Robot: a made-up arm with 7 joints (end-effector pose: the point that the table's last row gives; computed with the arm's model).
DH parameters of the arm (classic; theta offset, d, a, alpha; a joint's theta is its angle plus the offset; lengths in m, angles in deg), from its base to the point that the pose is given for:
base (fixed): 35.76 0 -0.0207 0
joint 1: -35.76 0.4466 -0.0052 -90
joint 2: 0 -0.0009 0.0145 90
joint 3: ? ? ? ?
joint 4: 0 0.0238 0.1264 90
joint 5: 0 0.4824 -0.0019 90
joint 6: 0 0.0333 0.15 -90
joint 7: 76.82 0 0.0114 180
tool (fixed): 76.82 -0.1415 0 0
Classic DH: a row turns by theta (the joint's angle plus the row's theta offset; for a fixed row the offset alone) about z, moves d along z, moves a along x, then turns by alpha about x.
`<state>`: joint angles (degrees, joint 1 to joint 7).
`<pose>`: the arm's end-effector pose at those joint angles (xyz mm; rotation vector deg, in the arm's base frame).
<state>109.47 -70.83 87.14 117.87 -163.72 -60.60 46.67</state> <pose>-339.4 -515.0 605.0 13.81 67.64 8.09</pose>
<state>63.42 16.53 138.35 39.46 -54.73 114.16 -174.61</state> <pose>-467.0 -53.6 312.9 59.64 -42.66 27.28</pose>
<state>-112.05 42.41 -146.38 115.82 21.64 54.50 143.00</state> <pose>-385.7 68.2 1256.6 78.09 50.85 -13.60</pose>
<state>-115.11 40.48 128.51 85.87 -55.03 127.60 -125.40</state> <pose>512.8 -207.5 726.3 5.19 31.01 120.46</pose>
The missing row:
joint 3: 0 0.2509 0.0656 90
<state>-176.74 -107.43 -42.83 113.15 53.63 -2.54 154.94</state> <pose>747.9 483.4 543.3 31.72 -120.33 42.91</pose>
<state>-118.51 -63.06 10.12 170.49 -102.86 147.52 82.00</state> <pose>82.9 629.4 812.7 4.01 60.79 44.52</pose>
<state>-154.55 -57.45 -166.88 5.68 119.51 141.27 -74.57</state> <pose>-105.5 200.3 76.9 111.53 44.40 -61.73</pose>
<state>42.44 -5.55 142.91 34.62 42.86 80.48 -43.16</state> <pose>-472.2 -108.0 146.5 45.97 -63.64 -142.47</pose>
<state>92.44 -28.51 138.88 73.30 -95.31 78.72 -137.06</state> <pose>-577.4 -502.5 367.1 91.16 60.71 46.83</pose>
